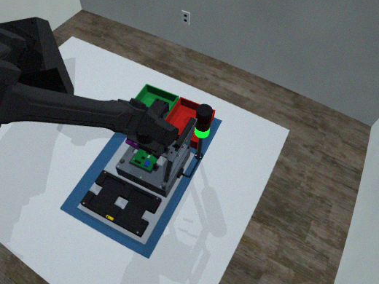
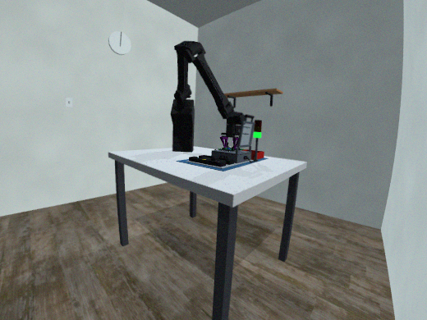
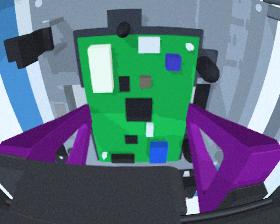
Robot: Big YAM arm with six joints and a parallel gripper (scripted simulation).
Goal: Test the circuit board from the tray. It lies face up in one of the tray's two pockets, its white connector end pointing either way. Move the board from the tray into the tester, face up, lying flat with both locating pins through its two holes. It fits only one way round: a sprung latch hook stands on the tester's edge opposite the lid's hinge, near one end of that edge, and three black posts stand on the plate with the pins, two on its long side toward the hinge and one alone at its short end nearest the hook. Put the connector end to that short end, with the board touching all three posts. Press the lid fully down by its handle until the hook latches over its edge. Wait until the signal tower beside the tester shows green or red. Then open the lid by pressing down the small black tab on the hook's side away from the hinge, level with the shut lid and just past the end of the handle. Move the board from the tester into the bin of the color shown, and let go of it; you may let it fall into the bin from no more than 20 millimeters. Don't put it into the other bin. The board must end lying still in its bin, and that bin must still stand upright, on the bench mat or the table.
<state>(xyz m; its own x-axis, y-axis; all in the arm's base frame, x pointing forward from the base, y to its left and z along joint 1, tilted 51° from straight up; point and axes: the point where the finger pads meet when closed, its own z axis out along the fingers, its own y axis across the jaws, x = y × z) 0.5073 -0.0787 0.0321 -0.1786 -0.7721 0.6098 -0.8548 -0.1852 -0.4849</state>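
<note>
Right now the green circuit board is right at my hand. Also, from my hand: black latch hook (70 mm to the left, 50 mm behind, 10 mm above); red bin (190 mm to the left, 80 mm ahead, 60 mm below); tester lid (110 mm ahead, 110 mm above, 20 mm to the right).
</note>
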